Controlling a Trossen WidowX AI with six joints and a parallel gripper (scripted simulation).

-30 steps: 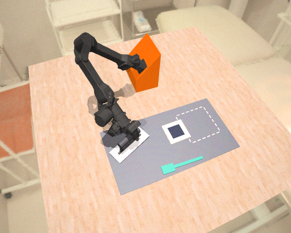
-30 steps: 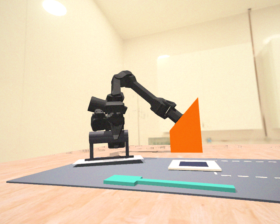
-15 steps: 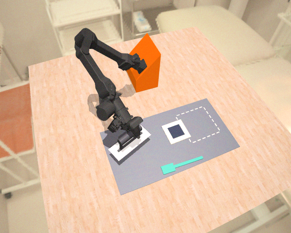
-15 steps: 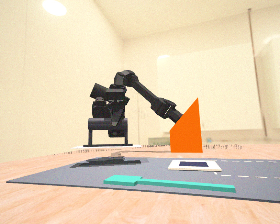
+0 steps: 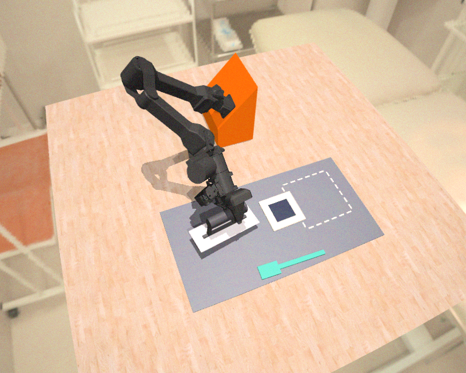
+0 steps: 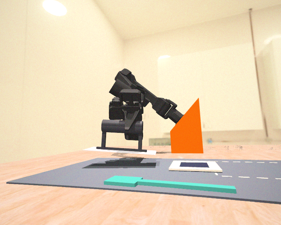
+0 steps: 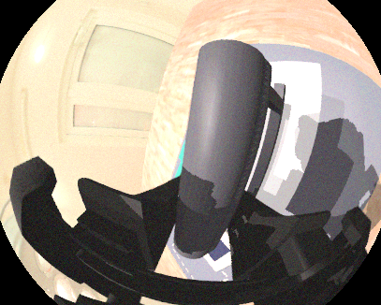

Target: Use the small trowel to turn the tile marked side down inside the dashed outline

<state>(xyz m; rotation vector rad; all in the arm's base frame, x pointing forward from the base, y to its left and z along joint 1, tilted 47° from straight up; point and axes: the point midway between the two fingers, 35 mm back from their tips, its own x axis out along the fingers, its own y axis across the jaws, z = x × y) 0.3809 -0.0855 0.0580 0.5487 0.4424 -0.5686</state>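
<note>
Right now the grey mat is 10 mm behind my gripper tip, 120 mm to the left of it and 110 mm below it. Also, from my gripper tip: white tile: 40 mm behind, 170 mm to the left, 80 mm below; black-handled tool: 30 mm behind, 10 mm to the right, 10 mm below; teal trowel: 130 mm ahead, 110 mm to the left, 80 mm below.
</note>
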